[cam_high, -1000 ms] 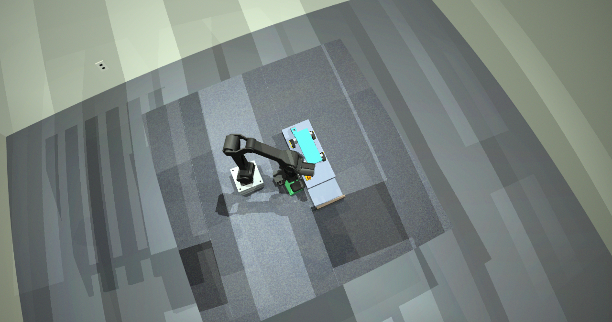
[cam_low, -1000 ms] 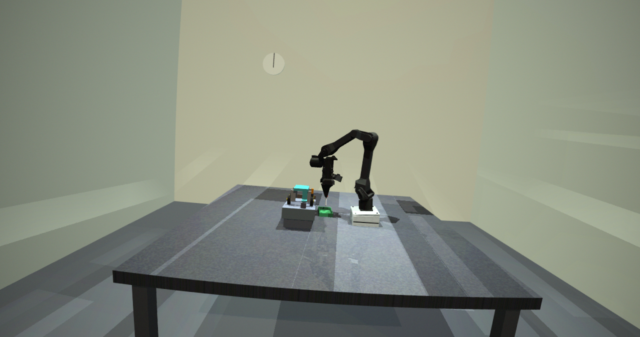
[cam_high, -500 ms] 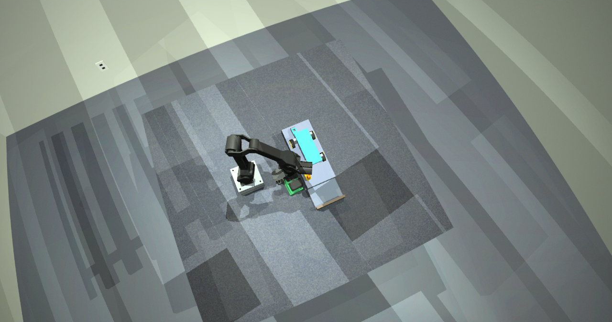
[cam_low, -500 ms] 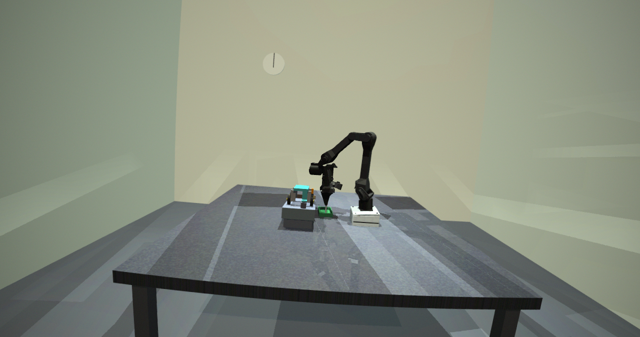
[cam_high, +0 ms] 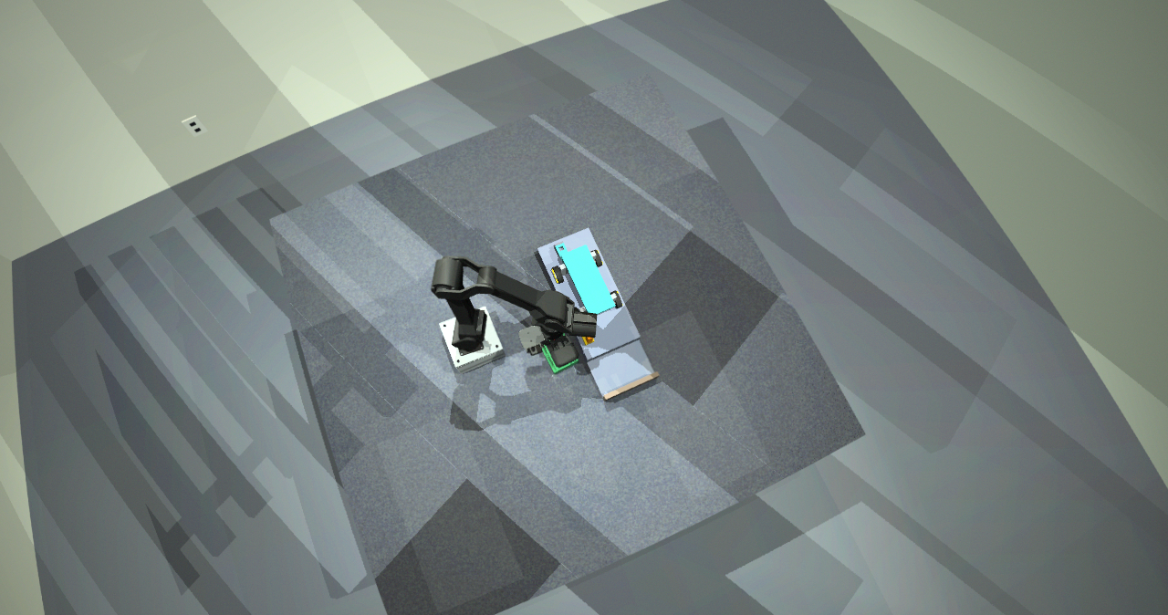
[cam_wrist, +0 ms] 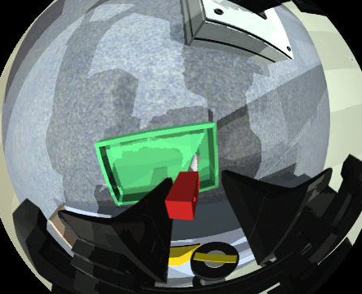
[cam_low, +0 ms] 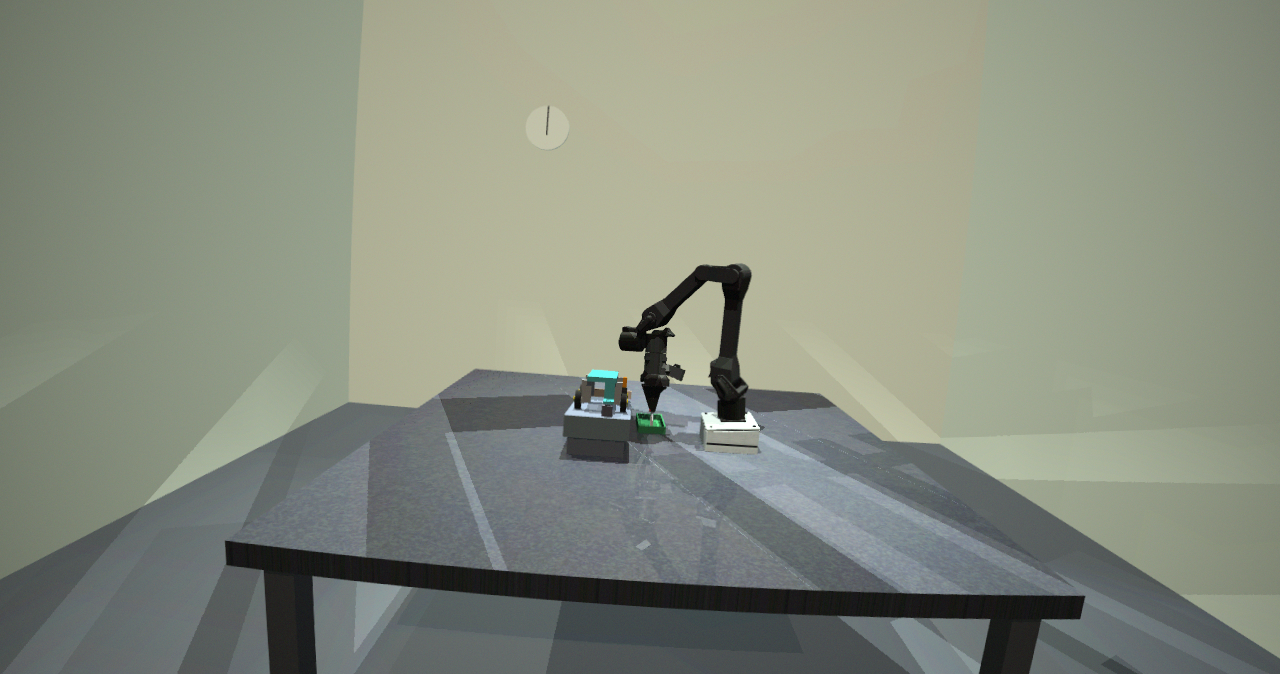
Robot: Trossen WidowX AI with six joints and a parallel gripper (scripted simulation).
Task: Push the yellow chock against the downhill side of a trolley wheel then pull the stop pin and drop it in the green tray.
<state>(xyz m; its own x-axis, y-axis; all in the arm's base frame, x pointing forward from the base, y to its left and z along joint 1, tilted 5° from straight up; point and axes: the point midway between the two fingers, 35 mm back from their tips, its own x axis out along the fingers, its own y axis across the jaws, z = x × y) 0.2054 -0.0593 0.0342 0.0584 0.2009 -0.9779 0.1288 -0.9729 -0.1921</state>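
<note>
My gripper tip is 1 cm above the red-headed stop pin. Also, from my gripper tip: green tray 3 cm to the right, 6 cm below; then yellow chock 8 cm ahead, 3 cm to the right, 3 cm above; then grey ramp 13 cm ahead, 7 cm to the left.
</note>
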